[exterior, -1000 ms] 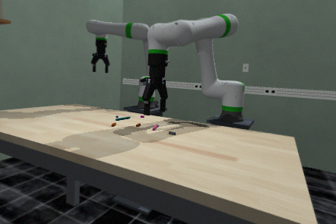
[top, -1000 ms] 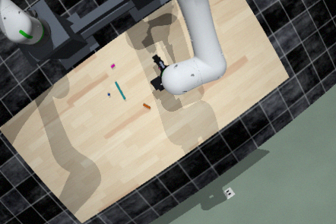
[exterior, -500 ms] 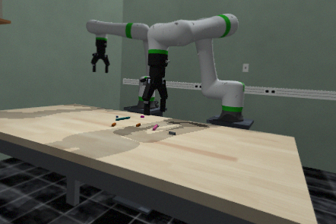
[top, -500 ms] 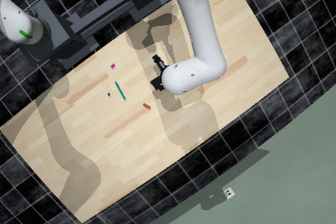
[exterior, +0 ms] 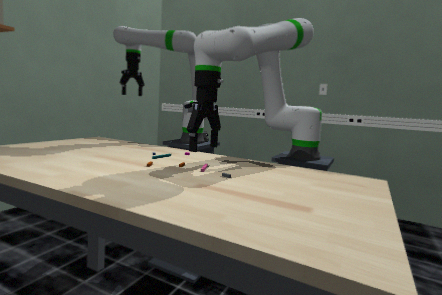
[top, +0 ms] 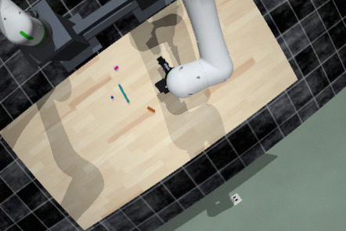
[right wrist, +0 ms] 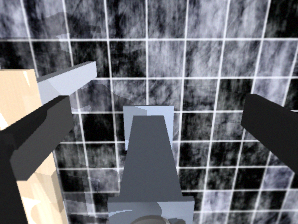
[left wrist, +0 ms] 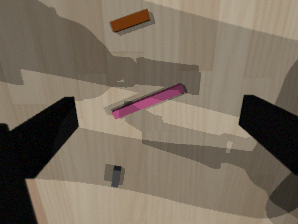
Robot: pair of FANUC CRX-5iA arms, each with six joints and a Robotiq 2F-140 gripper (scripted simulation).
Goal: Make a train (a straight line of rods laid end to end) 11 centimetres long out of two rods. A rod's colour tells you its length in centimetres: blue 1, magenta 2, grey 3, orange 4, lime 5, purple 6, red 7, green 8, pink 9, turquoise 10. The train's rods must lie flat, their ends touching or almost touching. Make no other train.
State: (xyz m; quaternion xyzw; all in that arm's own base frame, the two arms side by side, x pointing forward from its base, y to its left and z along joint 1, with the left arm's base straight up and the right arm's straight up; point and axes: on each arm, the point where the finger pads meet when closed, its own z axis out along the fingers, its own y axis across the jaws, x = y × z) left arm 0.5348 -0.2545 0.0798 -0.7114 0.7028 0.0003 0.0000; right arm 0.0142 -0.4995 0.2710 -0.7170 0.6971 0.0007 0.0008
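The magenta rod is 170 mm behind my left hand, 190 mm to the right of it and 70 mm below it. Also, from my left hand: grey rod (50 mm ahead, 130 mm to the left, 70 mm below); then pink rod (10 mm ahead, 10 mm to the left, 70 mm below); then turquoise rod (40 mm behind, 240 mm to the right, 70 mm below).
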